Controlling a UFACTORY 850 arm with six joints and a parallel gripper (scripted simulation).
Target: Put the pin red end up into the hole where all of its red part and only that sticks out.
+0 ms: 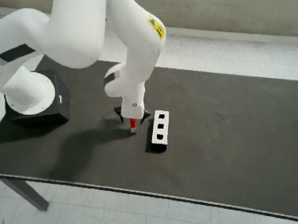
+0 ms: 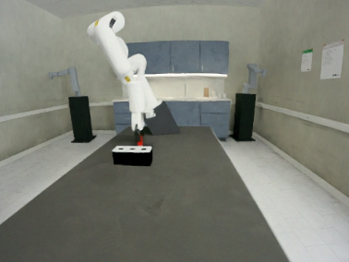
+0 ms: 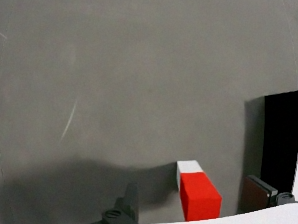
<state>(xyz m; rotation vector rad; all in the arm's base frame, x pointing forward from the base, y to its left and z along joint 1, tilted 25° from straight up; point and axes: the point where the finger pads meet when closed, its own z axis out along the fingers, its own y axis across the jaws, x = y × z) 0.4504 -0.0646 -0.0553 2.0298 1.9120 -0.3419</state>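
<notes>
Right now the pin is 1 cm below my hand. From my hand the other things lie so: block 14 cm ahead, 5 cm below, 2 cm to the right.
</notes>
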